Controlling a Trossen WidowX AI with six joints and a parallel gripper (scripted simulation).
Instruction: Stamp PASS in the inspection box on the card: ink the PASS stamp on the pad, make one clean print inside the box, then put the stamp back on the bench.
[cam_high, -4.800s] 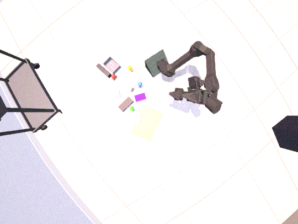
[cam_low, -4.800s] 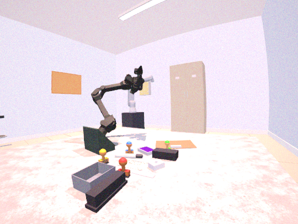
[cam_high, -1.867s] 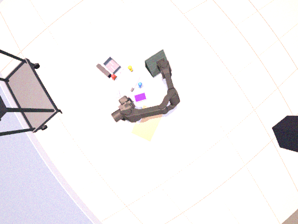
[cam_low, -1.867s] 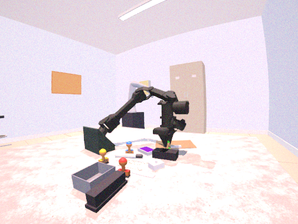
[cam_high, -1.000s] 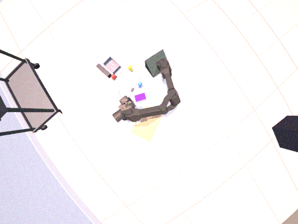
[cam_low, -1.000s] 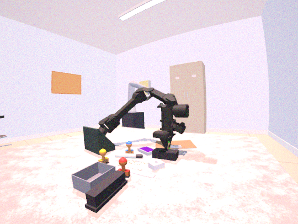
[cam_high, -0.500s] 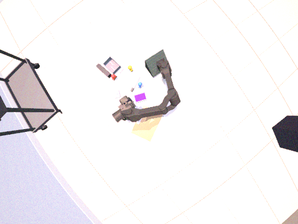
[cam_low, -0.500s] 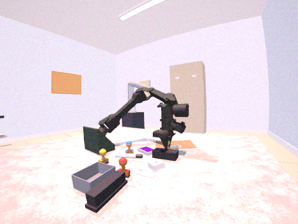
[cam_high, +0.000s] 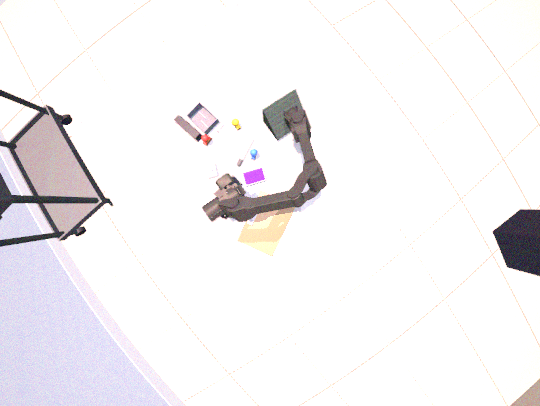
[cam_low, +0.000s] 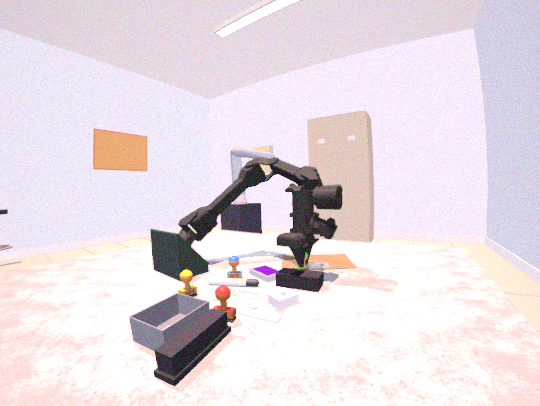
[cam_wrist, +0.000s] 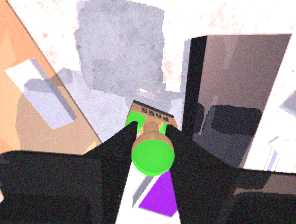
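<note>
My gripper tip is 100 mm past the purple ink pad, 50 mm to the left of it and 30 mm above it. The rest, counted from my gripper tip: green-knobbed stamp right at my gripper tip; marker 140 mm to the right, 100 mm behind, 20 mm below; small white block 160 mm to the right, 40 mm ahead, 20 mm below.
</note>
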